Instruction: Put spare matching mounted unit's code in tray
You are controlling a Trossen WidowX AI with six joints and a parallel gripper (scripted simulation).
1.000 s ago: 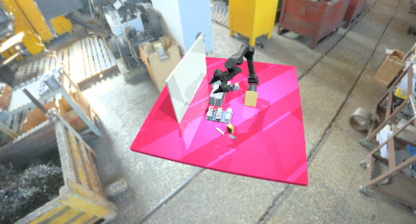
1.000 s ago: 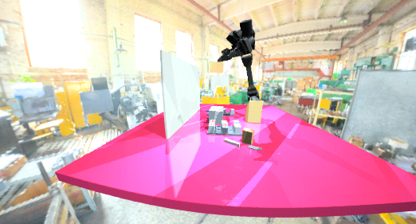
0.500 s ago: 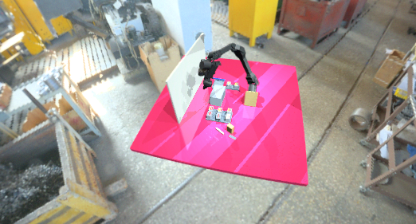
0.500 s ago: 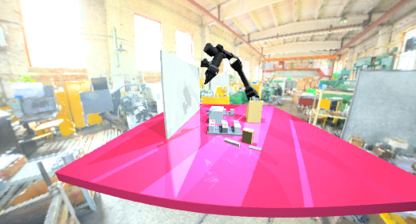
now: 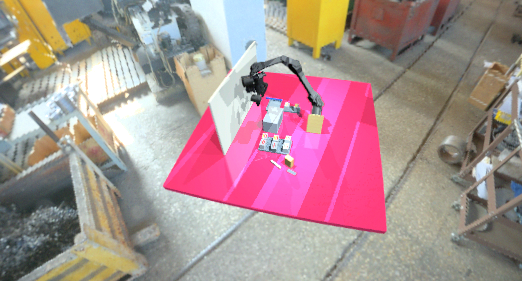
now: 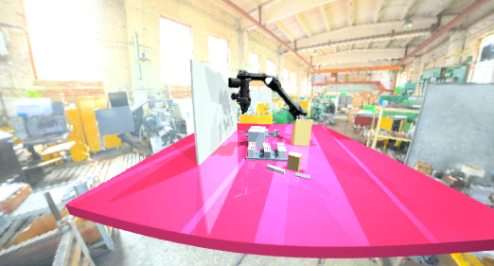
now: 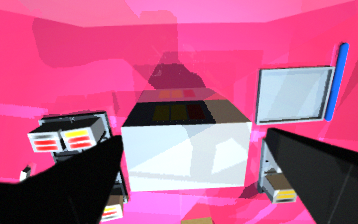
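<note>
Right now the grey rack is 19 cm below my gripper tip, 18 cm to the left of it and 16 cm behind it. The rest, counted from my gripper tip: rimmed tray: 20 cm to the right, 19 cm below, 3 cm behind; tall upright panel: 14 cm ahead, 3 cm above; grey mounted unit: 15 cm below, 9 cm behind.
</note>
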